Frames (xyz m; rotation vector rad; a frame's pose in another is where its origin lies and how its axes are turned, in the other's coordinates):
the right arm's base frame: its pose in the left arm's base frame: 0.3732 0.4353 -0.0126 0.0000 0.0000 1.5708
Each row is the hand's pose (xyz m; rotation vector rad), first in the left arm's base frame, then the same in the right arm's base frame.
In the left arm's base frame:
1: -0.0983 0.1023 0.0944 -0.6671 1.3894 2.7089
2: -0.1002 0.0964 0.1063 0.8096 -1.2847 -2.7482
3: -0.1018 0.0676 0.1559 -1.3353 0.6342 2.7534
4: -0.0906 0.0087 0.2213 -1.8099 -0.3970 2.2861
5: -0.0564 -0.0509 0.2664 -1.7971 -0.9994 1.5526
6: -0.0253 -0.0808 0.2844 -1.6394 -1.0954 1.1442
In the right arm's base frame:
1: -0.3330 0.4715 0.1070 0.3763 1.0713 1.3909
2: -0.3389 0.4734 0.1189 0.2462 1.0853 1.4255
3: -0.3677 0.4750 0.1685 -0.3635 1.0210 1.4140
4: -0.4266 0.4638 0.2339 -1.2149 0.7778 1.0969
5: -0.4862 0.4296 0.2790 -1.7042 0.4861 0.4904
6: -0.5161 0.3985 0.2970 -1.7737 0.3528 0.0623

